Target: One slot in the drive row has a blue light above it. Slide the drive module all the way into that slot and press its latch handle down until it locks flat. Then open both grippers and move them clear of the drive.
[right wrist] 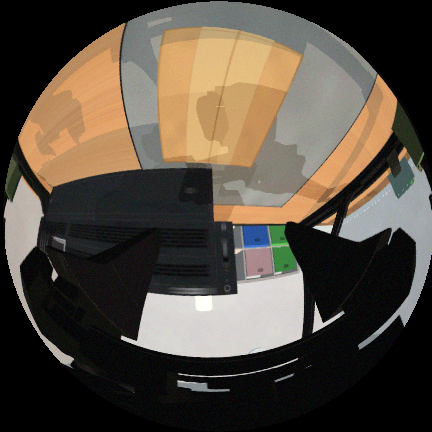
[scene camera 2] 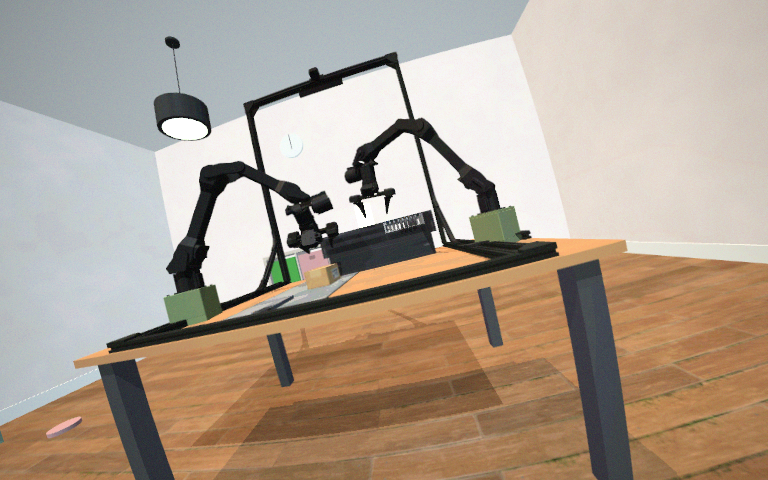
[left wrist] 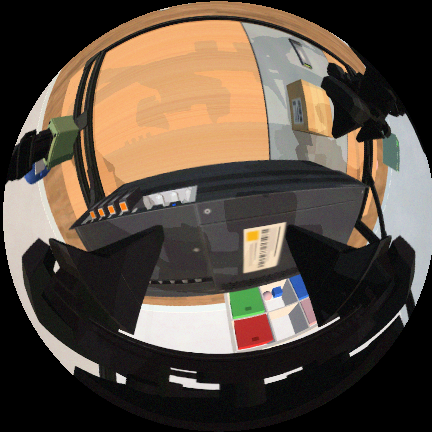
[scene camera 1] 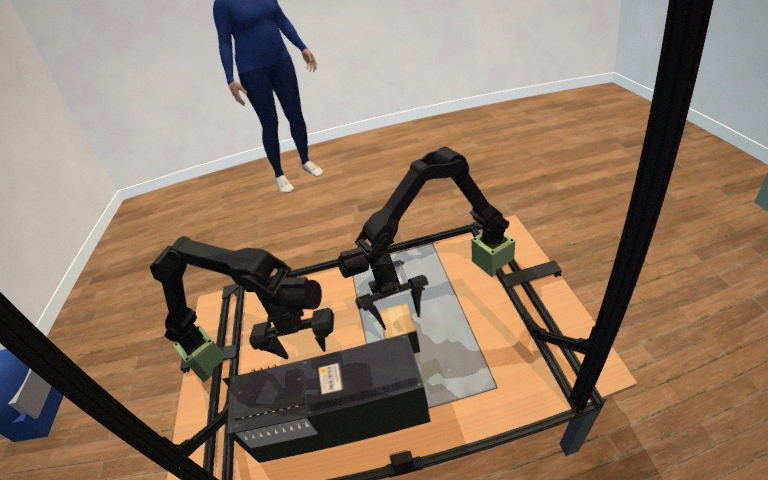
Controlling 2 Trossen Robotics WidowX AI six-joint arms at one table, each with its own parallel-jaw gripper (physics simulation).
My left gripper (scene camera 1: 306, 354) is open, with nothing in its grasp. My right gripper (scene camera 1: 402, 323) is open, holding nothing. Also in view: a tan cardboard box (scene camera 1: 397, 319). Further things: a grey mat (scene camera 1: 452, 366).
The tan cardboard box also shows in the right wrist view (right wrist: 218, 89) and in the left wrist view (left wrist: 310, 112). My left gripper is seen too in the left wrist view (left wrist: 226, 231). My right gripper is seen too in the right wrist view (right wrist: 224, 231), in scene camera 2 (scene camera 2: 320, 250) and in the left wrist view (left wrist: 346, 138).
